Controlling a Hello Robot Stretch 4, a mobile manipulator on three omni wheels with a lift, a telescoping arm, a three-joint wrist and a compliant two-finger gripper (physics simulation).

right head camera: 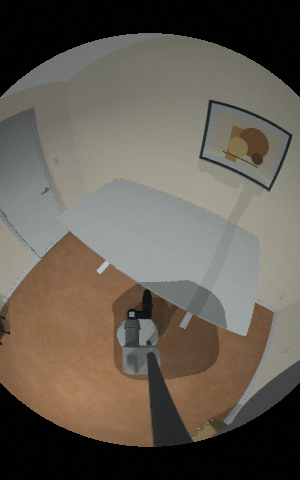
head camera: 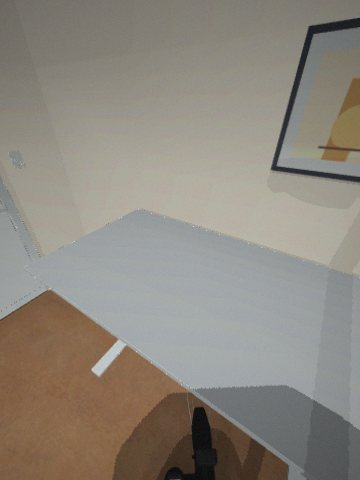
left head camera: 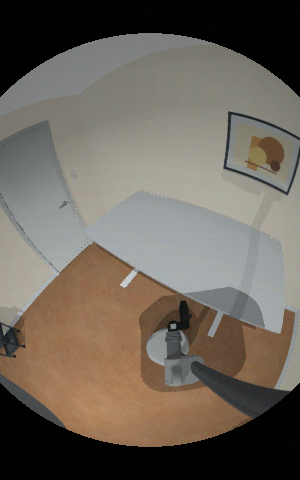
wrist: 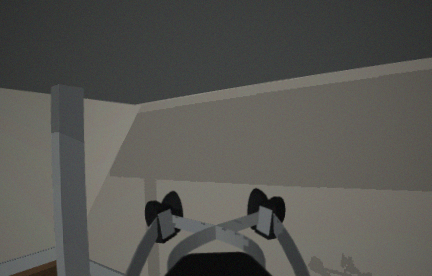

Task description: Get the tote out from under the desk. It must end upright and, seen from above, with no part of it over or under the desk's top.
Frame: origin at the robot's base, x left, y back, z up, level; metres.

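Where they show: gripper, between the fingertips: (wrist: 215, 206).
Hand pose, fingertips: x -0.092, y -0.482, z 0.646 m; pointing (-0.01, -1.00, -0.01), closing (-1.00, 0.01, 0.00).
Observation:
After its pixels a point has its place.
The desk's pale grey top (head camera: 240, 310) @[x -0.247, y -0.540, z 0.922 m] (left head camera: 190, 245) @[x -0.137, y -0.602, z 0.922 m] (right head camera: 165, 240) @[x -0.201, y -0.558, z 0.922 m] fills the middle of the head views. Its dark underside (wrist: 215, 45) spans the top of the wrist view, with a grey desk leg (wrist: 71, 190) @[x 0.328, y -1.017, z 0.583 m] at the left. The tote does not show in these views; the desk top hides the floor beneath it. My gripper (wrist: 215, 206) @[x -0.092, y -0.482, z 0.646 m] is open and empty, its two fingertips apart, under the desk's top. In the head views the fingertips are hidden below the desk's front edge, and the black wrist shows just in front of that edge.
Two pale desk feet (left head camera: 129, 278) (left head camera: 215, 324) stick out past the front edge, one on each side of my arm. The wall (head camera: 165, 125) @[x 0.027, y -1.342, z 1.456 m] with a framed picture (left head camera: 262, 152) @[x -0.664, y -0.833, z 1.520 m] (right head camera: 245, 145) @[x -0.676, y -0.824, z 1.514 m] stands behind the desk. A door (left head camera: 42, 195) @[x 1.434, y -1.288, z 1.158 m] is at the left, and a dark cart stands at the far left.

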